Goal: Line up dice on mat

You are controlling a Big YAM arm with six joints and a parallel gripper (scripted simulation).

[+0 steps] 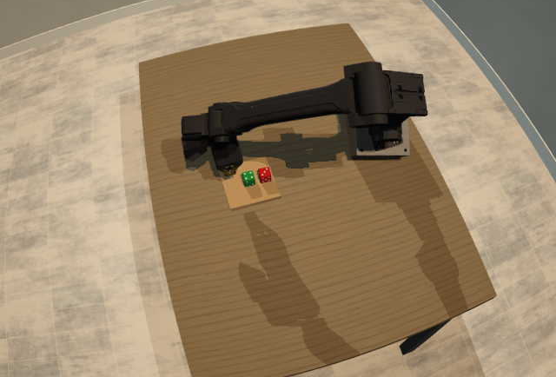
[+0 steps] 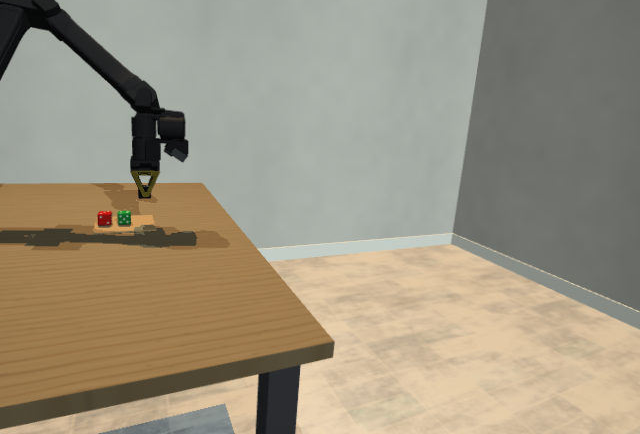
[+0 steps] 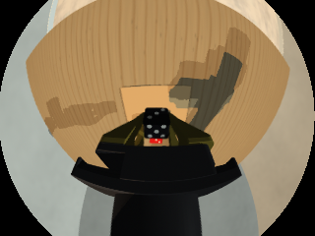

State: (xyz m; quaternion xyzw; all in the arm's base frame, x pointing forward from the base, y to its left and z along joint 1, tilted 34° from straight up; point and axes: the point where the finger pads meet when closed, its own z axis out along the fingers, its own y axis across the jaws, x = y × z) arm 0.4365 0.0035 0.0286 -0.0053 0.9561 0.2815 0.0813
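Now: the green die 5 cm behind my hand and 6 cm below it. Also, from my hand: black die: right at my hand; then tan mat: 5 cm behind, 8 cm below; then red die: 10 cm behind, 6 cm below.
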